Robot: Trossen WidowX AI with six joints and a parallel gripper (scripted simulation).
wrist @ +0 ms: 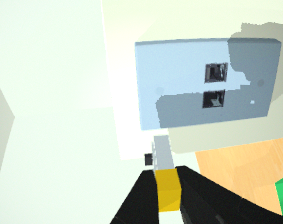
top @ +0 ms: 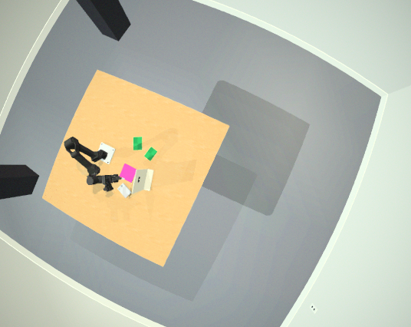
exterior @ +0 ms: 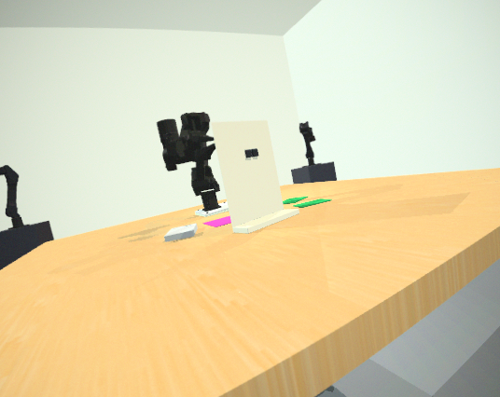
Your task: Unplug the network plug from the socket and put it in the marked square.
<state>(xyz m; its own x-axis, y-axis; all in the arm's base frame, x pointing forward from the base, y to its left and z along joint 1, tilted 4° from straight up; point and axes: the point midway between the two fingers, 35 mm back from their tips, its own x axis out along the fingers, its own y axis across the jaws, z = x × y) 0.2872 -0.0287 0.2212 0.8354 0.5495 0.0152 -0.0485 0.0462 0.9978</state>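
My gripper tip is 6 cm past the magenta marked square and 22 cm above it. The rest, counted from my gripper tip: network plug (right at my gripper tip); then grey block (2 cm behind, 14 cm to the right, 21 cm below); then cream upright panel (10 cm ahead, 4 cm to the left, 11 cm below).
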